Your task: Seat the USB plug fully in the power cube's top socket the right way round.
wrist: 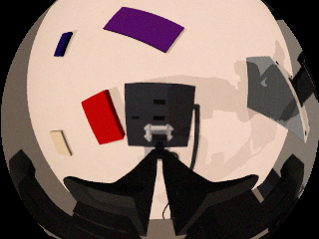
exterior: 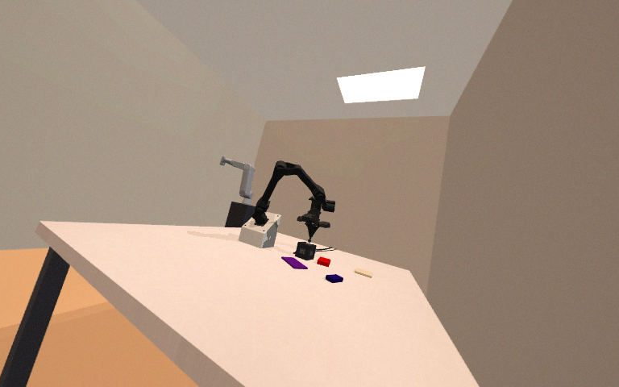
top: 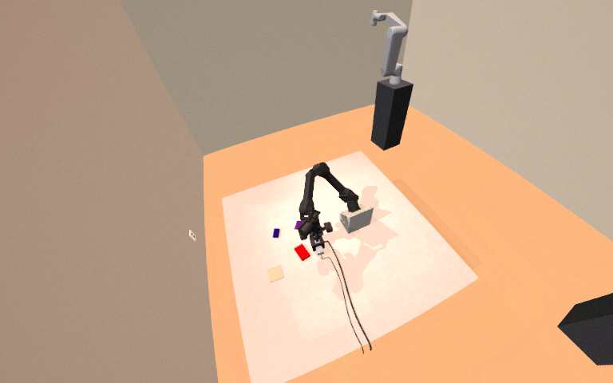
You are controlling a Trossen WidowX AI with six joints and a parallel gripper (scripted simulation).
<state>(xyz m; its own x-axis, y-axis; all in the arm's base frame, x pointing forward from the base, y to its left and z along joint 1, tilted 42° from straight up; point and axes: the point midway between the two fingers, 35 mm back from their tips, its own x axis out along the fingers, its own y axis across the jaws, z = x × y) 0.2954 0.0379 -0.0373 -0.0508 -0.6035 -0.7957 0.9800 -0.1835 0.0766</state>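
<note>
Now: the USB plug 2 cm below my gripper tip. Also, from my gripper tip: red block (10 cm below, 10 cm ahead, 1 cm to the right); purple tile (18 cm to the right, 11 cm below); dark blue block (23 cm to the right, 20 cm ahead, 10 cm below).
</note>
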